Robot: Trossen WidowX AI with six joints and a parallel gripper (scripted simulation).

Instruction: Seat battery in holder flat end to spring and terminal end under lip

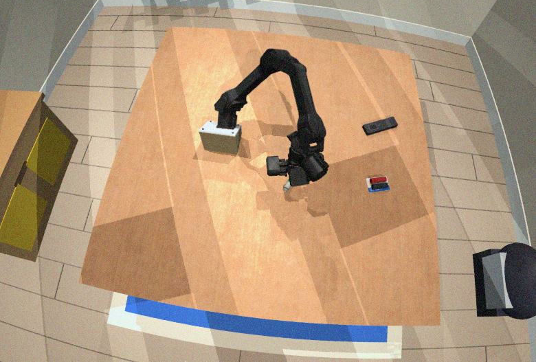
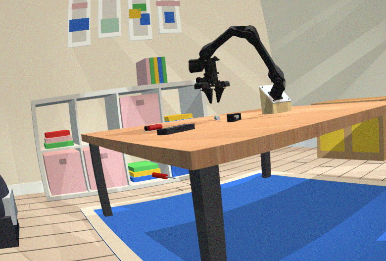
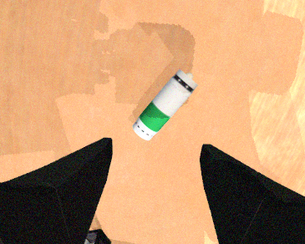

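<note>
The battery lies 7 cm below my gripper tip and 1 cm behind it. The rest, counted from my gripper tip: blue-white card 34 cm ahead, 7 cm below, 3 cm to the left; black remote-like bar 37 cm ahead, 30 cm to the left, 7 cm below.
</note>
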